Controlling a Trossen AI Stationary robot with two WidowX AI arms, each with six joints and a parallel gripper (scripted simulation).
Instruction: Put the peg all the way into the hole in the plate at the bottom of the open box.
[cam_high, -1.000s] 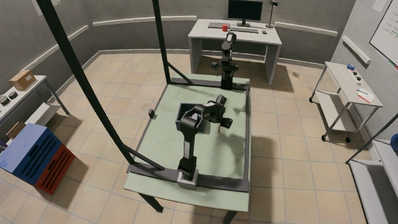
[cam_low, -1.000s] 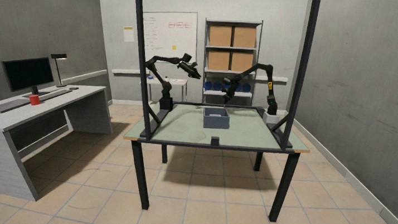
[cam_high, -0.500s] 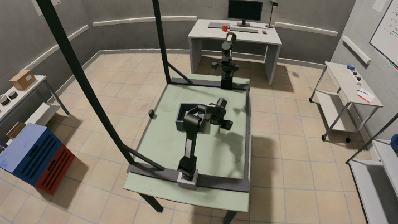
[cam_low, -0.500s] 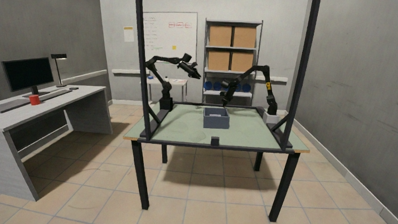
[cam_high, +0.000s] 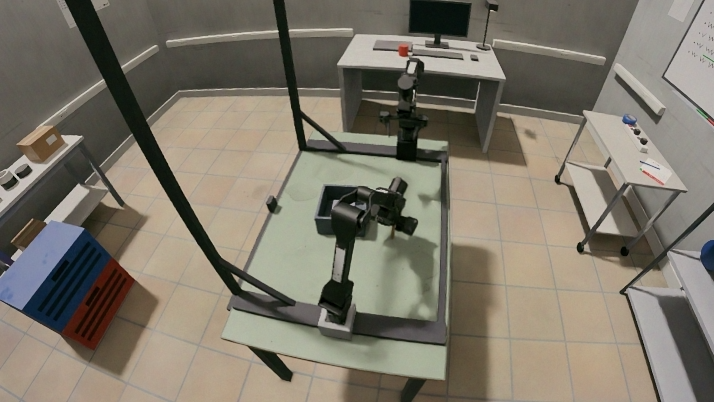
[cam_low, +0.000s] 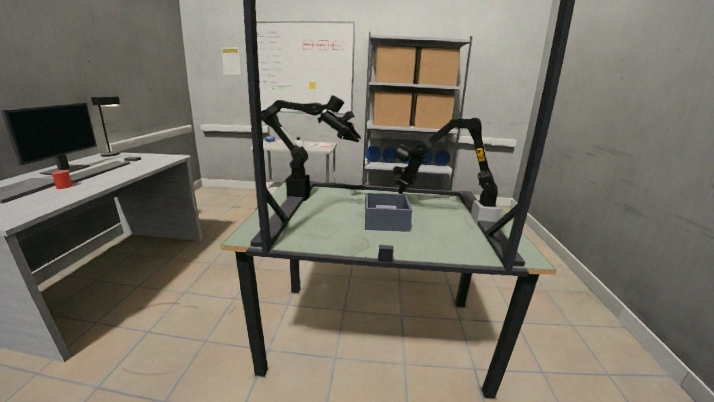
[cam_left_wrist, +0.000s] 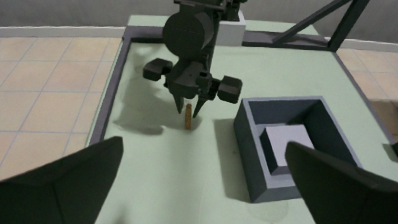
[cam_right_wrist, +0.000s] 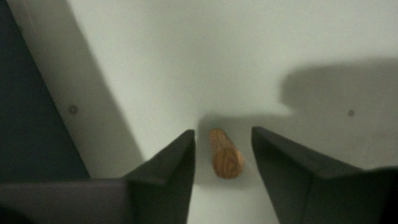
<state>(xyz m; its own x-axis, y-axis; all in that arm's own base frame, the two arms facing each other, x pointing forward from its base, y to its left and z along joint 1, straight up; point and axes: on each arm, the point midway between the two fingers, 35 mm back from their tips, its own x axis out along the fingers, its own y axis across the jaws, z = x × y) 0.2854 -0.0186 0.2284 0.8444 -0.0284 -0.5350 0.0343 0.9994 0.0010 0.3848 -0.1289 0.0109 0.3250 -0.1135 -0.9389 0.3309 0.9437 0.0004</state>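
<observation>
My right gripper is now 5 cm above the wooden peg. Round my right hand: dark frame rail (19 cm ahead, 11 cm to the left, 8 cm below); plate (22 cm behind, 5 cm to the left, 5 cm below); box (22 cm behind, 7 cm below, 5 cm to the left).
</observation>
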